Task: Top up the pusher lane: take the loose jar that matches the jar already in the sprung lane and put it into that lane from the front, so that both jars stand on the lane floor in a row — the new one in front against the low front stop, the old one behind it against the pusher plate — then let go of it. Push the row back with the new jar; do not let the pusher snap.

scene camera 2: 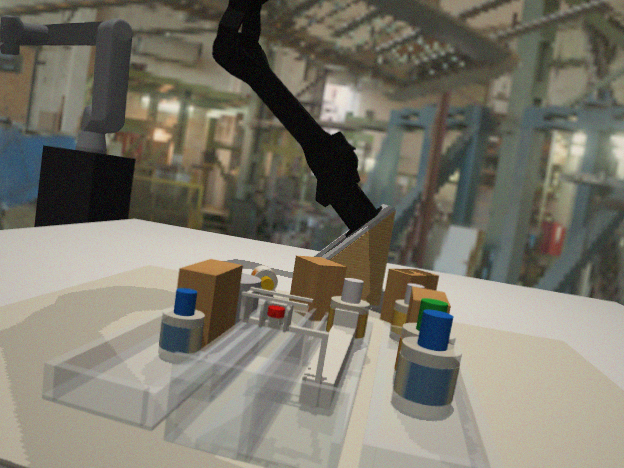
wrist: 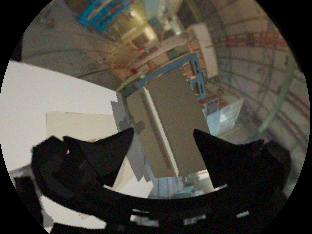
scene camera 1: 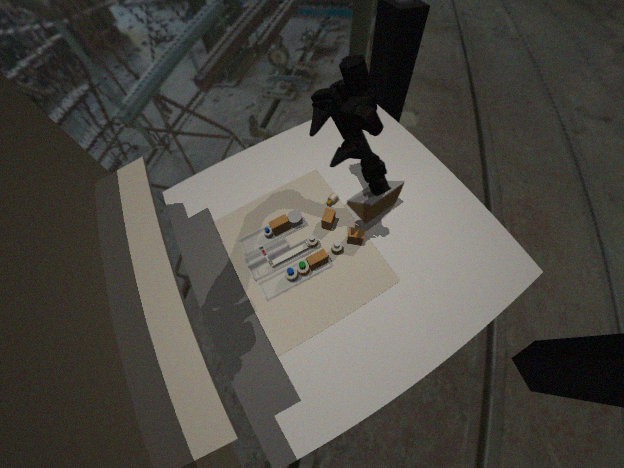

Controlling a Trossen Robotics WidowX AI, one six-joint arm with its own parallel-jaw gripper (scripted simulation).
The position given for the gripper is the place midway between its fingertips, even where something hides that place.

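The gripper appears in scene camera 1 [321, 152] and in the wrist view [164, 131], while in scene camera 2 it is out of frame.
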